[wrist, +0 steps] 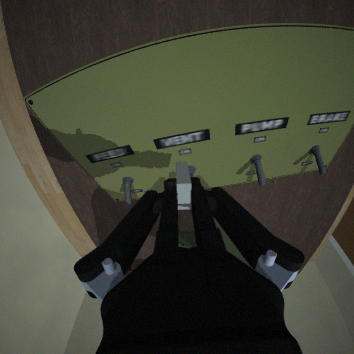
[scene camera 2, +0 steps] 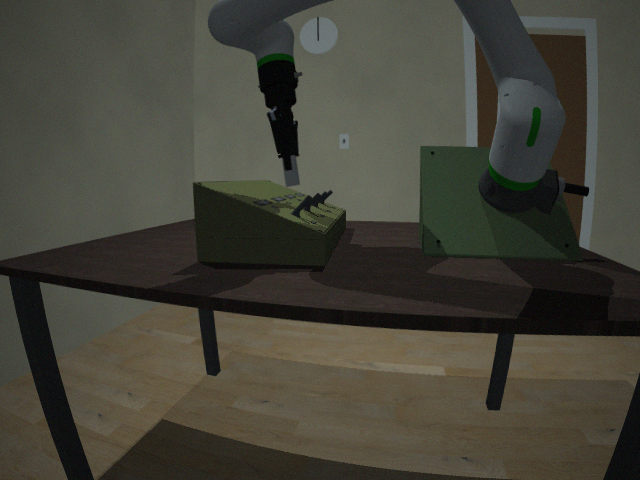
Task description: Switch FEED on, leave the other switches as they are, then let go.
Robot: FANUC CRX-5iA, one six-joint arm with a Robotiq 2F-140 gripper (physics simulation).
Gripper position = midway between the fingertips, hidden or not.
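Note:
My gripper: [scene camera 2: 292,185], [wrist: 181,171]. Olive switch box: [scene camera 2: 254,222], [wrist: 220,99].

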